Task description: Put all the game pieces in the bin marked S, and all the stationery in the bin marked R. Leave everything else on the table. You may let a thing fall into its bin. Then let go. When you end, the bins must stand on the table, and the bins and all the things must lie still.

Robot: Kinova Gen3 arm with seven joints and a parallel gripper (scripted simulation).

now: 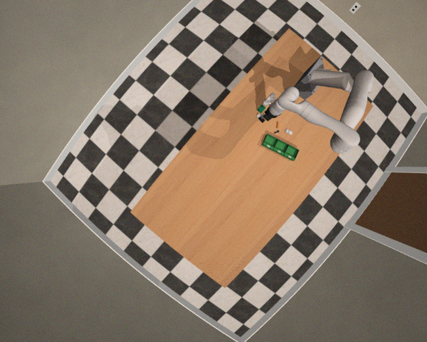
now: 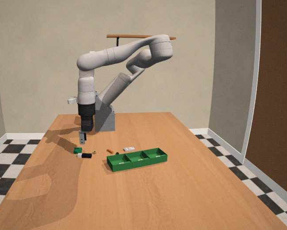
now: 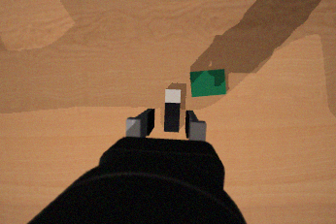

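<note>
Now: hand 90 mm above the olive ring, 50 mm to the right of it and 30 mm past it. The rest, counted from my hand: dark piece: 150 mm to the left, 90 mm below, 20 mm ahead; orange stick: 130 mm to the left, 90 mm below, 30 mm behind; flat green block: 90 mm below, 60 mm behind, 30 mm to the right.
</note>
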